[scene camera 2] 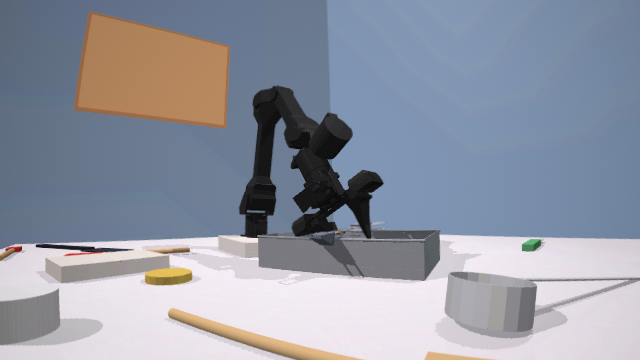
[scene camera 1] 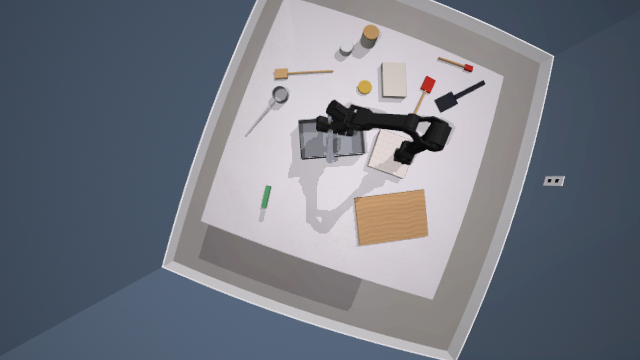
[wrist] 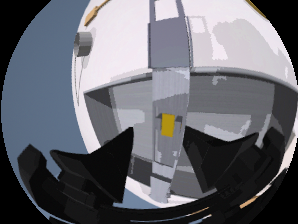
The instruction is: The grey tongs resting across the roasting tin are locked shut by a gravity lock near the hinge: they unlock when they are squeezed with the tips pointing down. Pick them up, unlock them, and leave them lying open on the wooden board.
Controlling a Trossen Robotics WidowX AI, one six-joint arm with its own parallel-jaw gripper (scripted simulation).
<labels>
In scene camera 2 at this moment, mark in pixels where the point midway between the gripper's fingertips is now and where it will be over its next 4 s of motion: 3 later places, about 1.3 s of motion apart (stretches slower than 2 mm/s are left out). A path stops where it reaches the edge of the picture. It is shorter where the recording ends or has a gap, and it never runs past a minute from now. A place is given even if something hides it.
My gripper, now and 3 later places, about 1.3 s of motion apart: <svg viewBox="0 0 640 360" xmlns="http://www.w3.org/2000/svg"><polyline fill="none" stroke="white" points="357,246 355,209 349,212 384,197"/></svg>
</labels>
